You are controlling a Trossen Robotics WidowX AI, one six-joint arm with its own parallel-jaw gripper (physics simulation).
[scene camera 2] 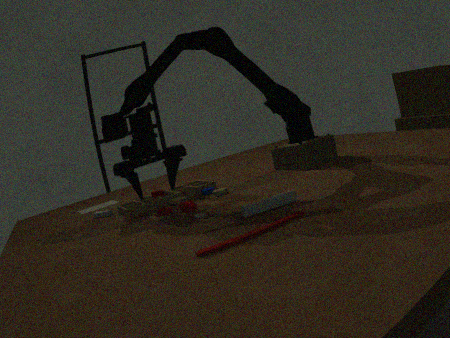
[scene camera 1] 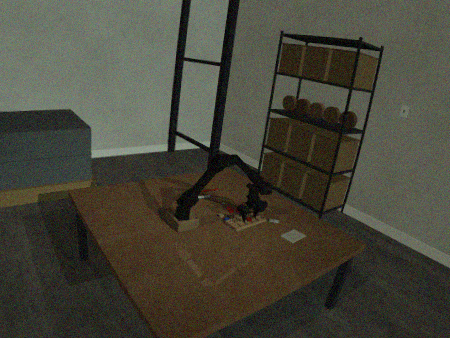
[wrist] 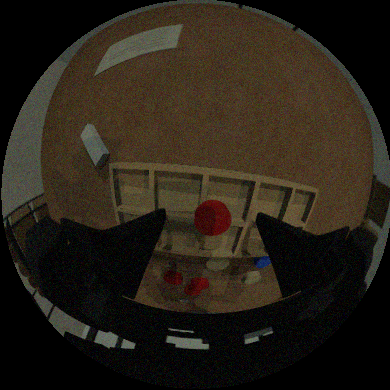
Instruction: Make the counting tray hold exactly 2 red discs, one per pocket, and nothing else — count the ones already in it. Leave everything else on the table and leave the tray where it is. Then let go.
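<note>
My gripper [scene camera 1: 249, 218] [scene camera 2: 157, 194] [wrist: 212, 215] is open, its fingers wide apart low over the counting tray [scene camera 1: 240, 227] [wrist: 152, 187]. A red disc [scene camera 1: 249, 219] [scene camera 2: 158, 193] [wrist: 212, 217] shows between the fingertips, touching neither; in the wrist view it covers part of the divider between the pocket rows. Whether it rests in a pocket or just above cannot be told. The wooden tray has two rows of pockets; the fingers hide some of the near row, and no other red disc can be made out in it. More red discs [scene camera 2: 187, 205] [wrist: 173, 277] lie on the table beside the tray.
Near the tray lie a blue piece [scene camera 2: 207, 191] [wrist: 262, 261], a cream piece [wrist: 252, 277] and a pale disc [wrist: 217, 264]. A grey block [wrist: 95, 145] and white paper [scene camera 1: 293, 236] [wrist: 142, 46] lie beyond. A grey cylinder [scene camera 2: 270, 204] and red rod [scene camera 2: 250, 234] lie apart.
</note>
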